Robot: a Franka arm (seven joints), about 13 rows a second.
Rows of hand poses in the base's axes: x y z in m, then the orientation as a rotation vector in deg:
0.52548 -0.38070 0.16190 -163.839 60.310 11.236
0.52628 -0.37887 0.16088 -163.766 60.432 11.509
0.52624 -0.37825 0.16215 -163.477 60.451 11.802
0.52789 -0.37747 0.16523 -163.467 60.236 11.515
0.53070 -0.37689 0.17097 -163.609 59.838 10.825
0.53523 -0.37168 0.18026 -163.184 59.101 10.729
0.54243 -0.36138 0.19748 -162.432 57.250 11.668
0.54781 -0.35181 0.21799 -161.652 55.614 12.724
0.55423 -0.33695 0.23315 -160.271 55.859 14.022
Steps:
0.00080 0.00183 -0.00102 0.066 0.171 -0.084
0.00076 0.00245 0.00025 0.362 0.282 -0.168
0.00241 0.00323 0.00333 0.400 0.066 -0.053
0.00522 0.00381 0.00907 0.301 -0.391 0.201
0.00975 0.00902 0.01836 0.919 -0.674 0.515
0.01695 0.01932 0.03558 2.386 -0.541 1.443
0.02233 0.02889 0.05609 3.810 -0.295 2.251
0.02875 0.04375 0.07125 5.161 0.217 1.762

